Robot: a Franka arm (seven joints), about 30 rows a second.
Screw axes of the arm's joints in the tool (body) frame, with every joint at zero. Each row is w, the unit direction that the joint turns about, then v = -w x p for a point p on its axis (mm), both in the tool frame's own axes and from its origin. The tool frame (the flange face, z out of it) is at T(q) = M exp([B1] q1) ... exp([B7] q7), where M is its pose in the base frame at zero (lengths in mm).
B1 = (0, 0, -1, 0.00, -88.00, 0.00)
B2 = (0, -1, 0, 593.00, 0.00, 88.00)
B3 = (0, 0, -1, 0.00, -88.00, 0.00)
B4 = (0, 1, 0, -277.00, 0.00, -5.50)
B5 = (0, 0, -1, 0.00, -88.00, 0.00)
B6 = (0, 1, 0, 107.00, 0.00, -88.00)
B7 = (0, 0, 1, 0.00, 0.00, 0.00)
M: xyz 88.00 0.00 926.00 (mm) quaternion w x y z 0 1 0 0
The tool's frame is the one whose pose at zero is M.
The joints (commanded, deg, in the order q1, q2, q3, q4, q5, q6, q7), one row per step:
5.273, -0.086, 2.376, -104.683, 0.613, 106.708, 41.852
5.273, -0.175, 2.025, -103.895, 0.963, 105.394, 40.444
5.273, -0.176, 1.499, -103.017, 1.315, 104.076, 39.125
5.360, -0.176, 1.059, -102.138, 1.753, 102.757, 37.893
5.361, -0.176, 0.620, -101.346, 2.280, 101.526, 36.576
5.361, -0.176, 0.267, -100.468, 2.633, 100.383, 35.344
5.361, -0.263, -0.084, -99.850, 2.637, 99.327, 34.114
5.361, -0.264, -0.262, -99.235, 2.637, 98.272, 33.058
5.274, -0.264, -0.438, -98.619, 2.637, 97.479, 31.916
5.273, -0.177, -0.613, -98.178, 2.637, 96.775, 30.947
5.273, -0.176, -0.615, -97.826, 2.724, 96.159, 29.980
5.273, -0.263, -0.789, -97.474, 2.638, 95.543, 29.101
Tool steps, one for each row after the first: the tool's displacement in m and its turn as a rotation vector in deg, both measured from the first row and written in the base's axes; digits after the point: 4 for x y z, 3 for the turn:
-0.0007, -0.0031, 0.0054, 0.238, 0.453, 0.988
-0.0008, -0.0077, 0.0108, 0.502, 0.901, 1.725
-0.0012, -0.0106, 0.0161, 0.868, 1.352, 2.545
-0.0017, -0.0141, 0.0209, 1.336, 1.794, 3.362
-0.0020, -0.0170, 0.0265, 1.658, 2.041, 4.224
-0.0030, -0.0204, 0.0310, 1.640, 2.349, 5.145
-0.0038, -0.0222, 0.0345, 1.620, 2.753, 6.063
-0.0042, -0.0247, 0.0385, 1.616, 2.891, 6.975
-0.0044, -0.0264, 0.0402, 1.611, 3.209, 7.795
-0.0051, -0.0263, 0.0423, 1.694, 3.444, 8.775
-0.0060, -0.0282, 0.0451, 1.616, 3.591, 9.514

